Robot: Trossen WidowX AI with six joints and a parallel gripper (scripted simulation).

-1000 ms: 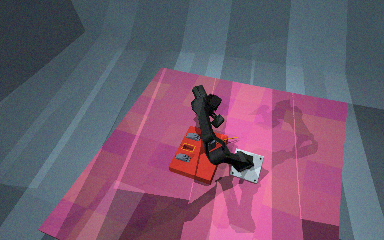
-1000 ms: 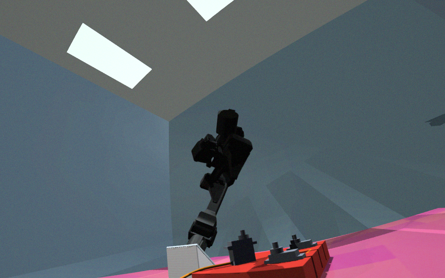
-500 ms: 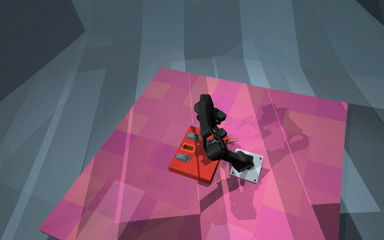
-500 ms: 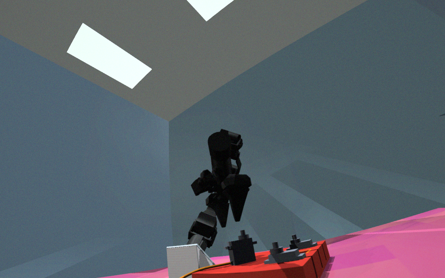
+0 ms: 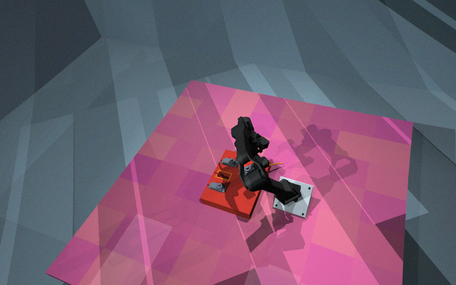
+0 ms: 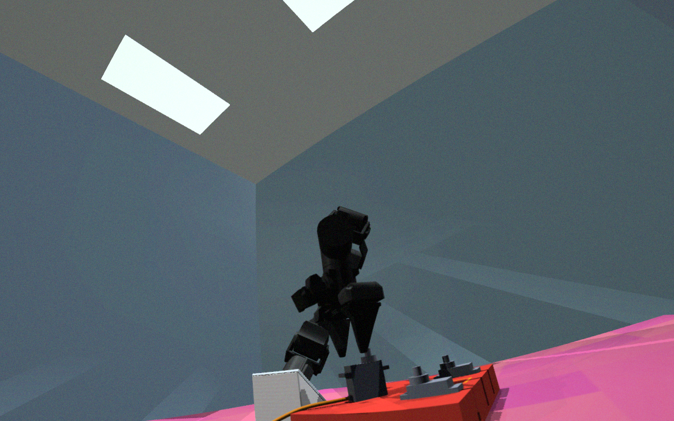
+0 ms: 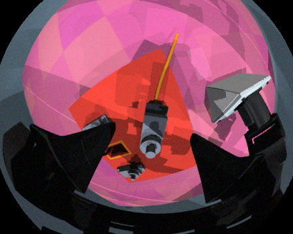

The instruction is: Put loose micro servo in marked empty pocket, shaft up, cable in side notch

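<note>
Right now the deck is 10 cm below my gripper tip, 5 cm to the left of it and 2 cm ahead of it.
</note>
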